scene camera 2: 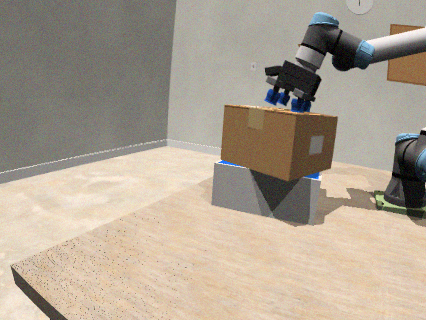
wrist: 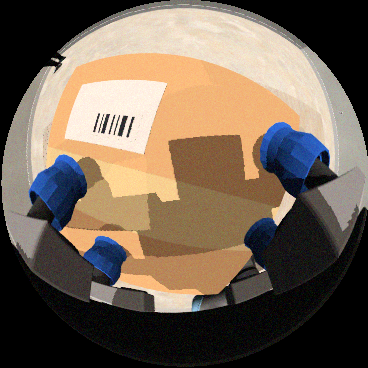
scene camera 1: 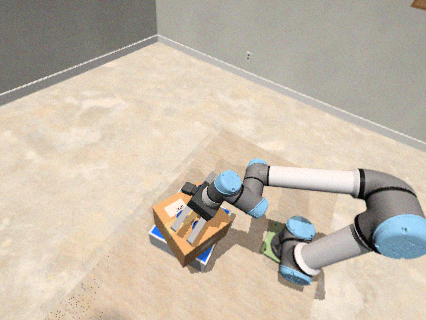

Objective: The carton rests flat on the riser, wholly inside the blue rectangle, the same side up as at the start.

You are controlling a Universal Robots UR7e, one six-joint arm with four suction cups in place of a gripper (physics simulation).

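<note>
The brown carton [scene camera 1: 172, 237] [scene camera 2: 260, 140] [wrist: 200, 110] lies on the grey riser [scene camera 1: 159, 243] [scene camera 2: 240, 187], label and tape side up. It is turned at an angle to the riser and its corners stick out past the riser's edges. Corners of the blue rectangle [scene camera 1: 206, 255] [scene camera 2: 314, 176] show from under it; the rest is hidden. My gripper [scene camera 1: 191, 222] [scene camera 2: 289, 100] [wrist: 170, 195] is open, with suction off. It is tilted, its four blue cups just above the carton's top. The cups on one side are lower; I cannot tell whether they touch.
The arm's own base stands on a green plate [scene camera 1: 270, 247] [scene camera 2: 381, 201] beside the riser. The wooden table top's corner shows at the lower left in the second scene view. A small dark shape [wrist: 57, 61] shows at the wrist view's upper left edge.
</note>
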